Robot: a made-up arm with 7 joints.
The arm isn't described. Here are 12 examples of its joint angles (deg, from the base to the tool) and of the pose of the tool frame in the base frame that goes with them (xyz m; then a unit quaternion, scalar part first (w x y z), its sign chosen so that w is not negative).
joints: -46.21 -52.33 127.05 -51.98 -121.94 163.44 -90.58
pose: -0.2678 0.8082 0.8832 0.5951 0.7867 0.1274 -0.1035
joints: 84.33 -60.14 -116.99 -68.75 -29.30 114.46 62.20
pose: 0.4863 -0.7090 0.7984 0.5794 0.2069 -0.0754 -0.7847
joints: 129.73 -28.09 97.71 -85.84 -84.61 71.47 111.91
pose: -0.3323 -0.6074 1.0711 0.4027 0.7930 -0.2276 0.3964
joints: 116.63 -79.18 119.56 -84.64 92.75 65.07 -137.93
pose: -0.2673 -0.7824 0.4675 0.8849 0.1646 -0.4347 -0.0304
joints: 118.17 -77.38 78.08 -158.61 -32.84 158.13 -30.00
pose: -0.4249 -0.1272 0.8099 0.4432 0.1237 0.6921 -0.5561
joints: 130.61 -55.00 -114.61 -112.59 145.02 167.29 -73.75
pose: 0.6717 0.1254 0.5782 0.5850 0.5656 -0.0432 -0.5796
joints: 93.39 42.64 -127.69 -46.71 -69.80 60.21 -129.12
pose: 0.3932 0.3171 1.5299 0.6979 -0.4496 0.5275 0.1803
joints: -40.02 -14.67 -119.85 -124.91 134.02 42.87 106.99
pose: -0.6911 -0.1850 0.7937 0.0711 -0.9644 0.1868 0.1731
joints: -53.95 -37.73 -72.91 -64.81 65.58 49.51 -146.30
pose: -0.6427 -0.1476 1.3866 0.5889 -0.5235 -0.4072 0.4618
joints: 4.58 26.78 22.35 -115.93 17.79 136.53 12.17
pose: 0.6588 0.2606 0.6511 0.9813 0.1617 0.1045 -0.0052
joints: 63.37 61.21 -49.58 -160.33 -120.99 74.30 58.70
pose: 0.3444 -0.1142 0.4506 0.0860 -0.8758 0.0559 0.4717
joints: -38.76 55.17 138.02 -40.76 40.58 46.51 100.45
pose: 0.5352 -0.1319 1.4341 0.7429 0.3642 0.4853 0.2825
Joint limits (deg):
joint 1: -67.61..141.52
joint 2: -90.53..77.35
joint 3: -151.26..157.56
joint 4: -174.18..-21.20
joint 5: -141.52..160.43
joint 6: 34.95..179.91
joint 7: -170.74..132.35
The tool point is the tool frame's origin. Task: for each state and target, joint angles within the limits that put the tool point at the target. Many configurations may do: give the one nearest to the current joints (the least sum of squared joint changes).
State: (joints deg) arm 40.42 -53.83 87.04 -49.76 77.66 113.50 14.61
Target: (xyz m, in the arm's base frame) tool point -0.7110 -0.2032 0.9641
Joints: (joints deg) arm 75.94 -57.64 92.68 -90.69 79.55 118.37 15.64
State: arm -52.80 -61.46 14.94 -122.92 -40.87 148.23 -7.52
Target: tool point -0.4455 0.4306 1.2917
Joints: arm -29.83 -90.53 17.67 -76.27 -40.19 151.28 -8.25
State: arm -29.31 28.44 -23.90 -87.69 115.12 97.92 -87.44
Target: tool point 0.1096 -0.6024 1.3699
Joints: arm -39.84 -9.91 -29.22 -77.10 115.09 100.50 -85.03
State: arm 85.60 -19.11 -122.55 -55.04 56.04 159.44 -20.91
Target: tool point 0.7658 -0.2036 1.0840
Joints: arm 121.45 -35.03 -112.11 -68.16 55.47 152.93 -23.55
